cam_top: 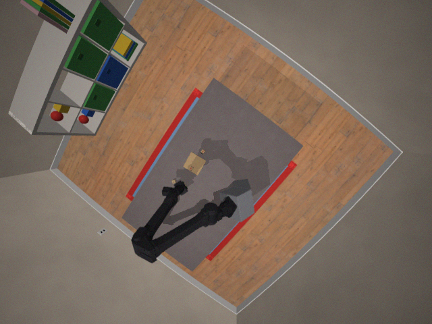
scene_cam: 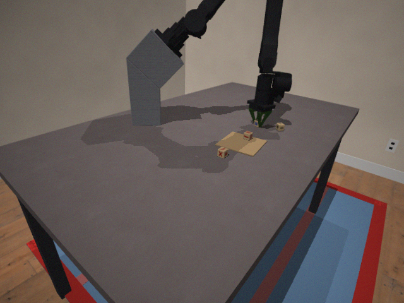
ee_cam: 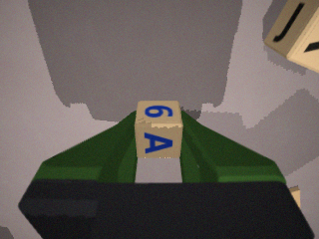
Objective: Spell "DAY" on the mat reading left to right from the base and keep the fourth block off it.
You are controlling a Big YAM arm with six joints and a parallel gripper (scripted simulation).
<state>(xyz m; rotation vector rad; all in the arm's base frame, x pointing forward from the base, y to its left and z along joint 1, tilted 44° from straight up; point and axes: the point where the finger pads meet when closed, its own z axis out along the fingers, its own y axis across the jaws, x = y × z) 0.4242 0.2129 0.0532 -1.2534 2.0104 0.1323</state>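
The tan mat is 4 cm ahead of my hand, 19 cm to the right of it and 1 cm below it. From my hand the other things lie so: wooden block (5 cm ahead, 32 cm to the right).
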